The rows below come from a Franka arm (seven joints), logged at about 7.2 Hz.
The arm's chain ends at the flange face. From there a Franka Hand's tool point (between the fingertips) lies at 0.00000 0.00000 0.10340 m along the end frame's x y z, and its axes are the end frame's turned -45 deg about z.
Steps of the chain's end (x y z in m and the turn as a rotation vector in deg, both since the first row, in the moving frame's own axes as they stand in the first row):
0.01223, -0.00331, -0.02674, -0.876, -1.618, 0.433
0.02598, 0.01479, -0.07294, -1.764, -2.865, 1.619
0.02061, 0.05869, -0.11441, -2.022, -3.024, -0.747
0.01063, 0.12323, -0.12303, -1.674, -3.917, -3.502
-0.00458, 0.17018, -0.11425, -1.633, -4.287, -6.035
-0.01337, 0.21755, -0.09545, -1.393, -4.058, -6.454
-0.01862, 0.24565, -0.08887, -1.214, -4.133, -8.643
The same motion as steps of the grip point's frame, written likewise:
0.00781, 0.00535, -0.02679, 0.525, -1.764, 0.433
0.00203, 0.02734, -0.07312, 0.779, -3.273, 1.619
-0.03337, 0.05484, -0.11462, 0.709, -3.568, -0.747
-0.08683, 0.09201, -0.12332, 1.586, -3.953, -3.502
-0.13128, 0.11412, -0.11458, 1.877, -4.186, -6.035
-0.17041, 0.14138, -0.09574, 1.884, -3.854, -6.454
-0.19394, 0.15734, -0.08916, 2.064, -3.781, -8.643

